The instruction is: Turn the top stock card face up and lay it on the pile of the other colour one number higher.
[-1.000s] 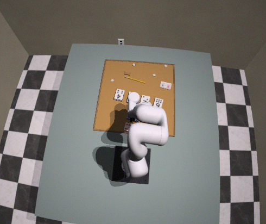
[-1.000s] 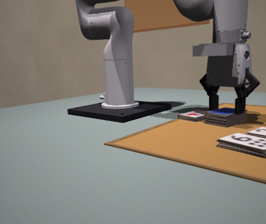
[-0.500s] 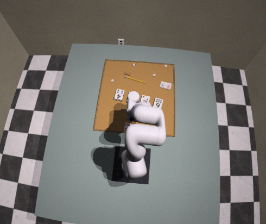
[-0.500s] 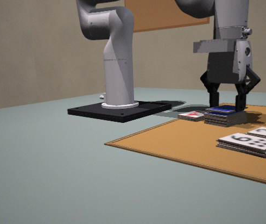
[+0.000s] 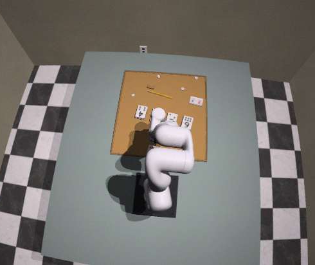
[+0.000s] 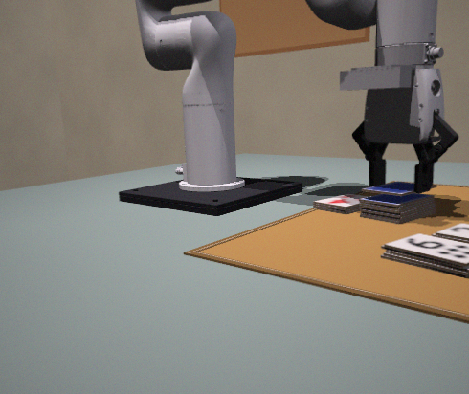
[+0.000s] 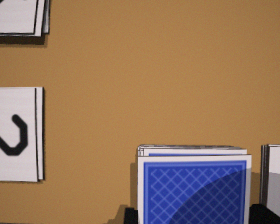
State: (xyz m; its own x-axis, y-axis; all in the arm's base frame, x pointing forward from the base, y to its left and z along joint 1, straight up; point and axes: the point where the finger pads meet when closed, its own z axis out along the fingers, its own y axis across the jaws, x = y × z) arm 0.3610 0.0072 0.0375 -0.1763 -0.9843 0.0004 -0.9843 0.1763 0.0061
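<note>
Right now my hand is 1 cm above the red 2 card. From my hand the other things lie so: brown mat (19 cm ahead, 7 cm below, 1 cm to the right); then red 4 card (9 cm behind, 4 cm below, 2 cm to the left); then black 4 card (17 cm ahead, 12 cm to the left, 4 cm below).
</note>
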